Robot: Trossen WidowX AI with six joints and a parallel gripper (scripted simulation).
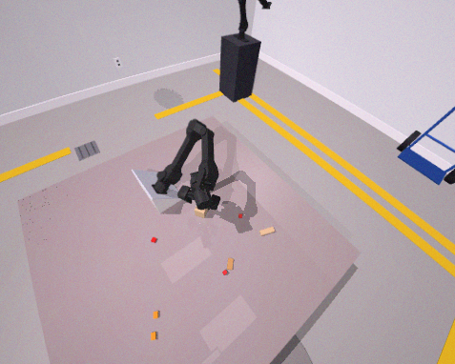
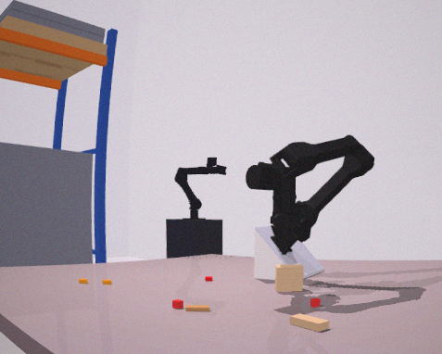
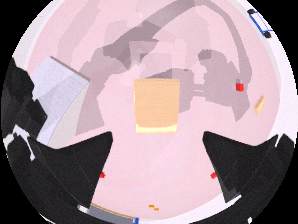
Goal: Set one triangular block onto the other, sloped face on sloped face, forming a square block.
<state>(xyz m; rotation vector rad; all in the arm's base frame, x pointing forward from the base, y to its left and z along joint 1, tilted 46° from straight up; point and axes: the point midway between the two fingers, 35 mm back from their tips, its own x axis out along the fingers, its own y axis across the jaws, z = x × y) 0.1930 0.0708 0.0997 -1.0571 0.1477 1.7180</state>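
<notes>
My gripper tip is now 5 cm above the tan triangular block.
</notes>
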